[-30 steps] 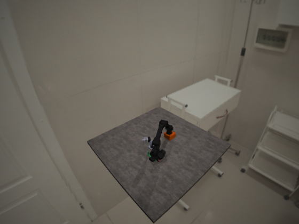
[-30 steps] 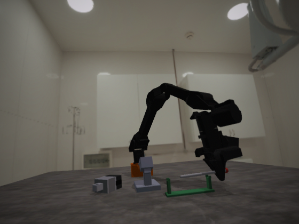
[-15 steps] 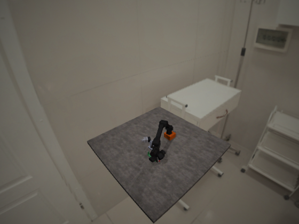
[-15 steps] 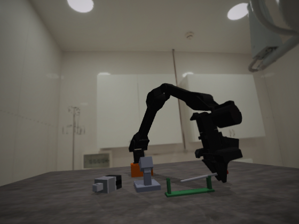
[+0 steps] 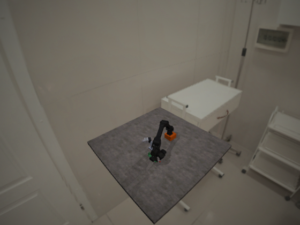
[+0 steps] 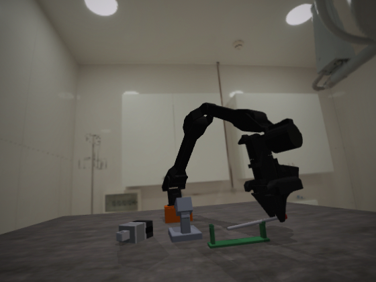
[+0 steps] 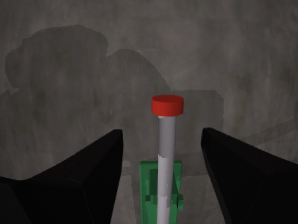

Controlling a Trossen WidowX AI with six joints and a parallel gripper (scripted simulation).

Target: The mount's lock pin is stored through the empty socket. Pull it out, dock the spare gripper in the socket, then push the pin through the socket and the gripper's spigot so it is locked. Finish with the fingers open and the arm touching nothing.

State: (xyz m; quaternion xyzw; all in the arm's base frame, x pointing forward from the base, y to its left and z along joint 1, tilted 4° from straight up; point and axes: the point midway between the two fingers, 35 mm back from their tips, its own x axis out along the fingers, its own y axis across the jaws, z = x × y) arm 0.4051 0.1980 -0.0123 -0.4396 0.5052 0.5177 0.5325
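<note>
My gripper tip is 1 cm past the green rack, 10 cm to the left of it and 2 cm above it. Round my gripper tip: spare gripper 14 cm behind, 35 cm to the right, 2 cm below; grey mount 12 cm behind, 21 cm to the right, 1 cm above.
</note>
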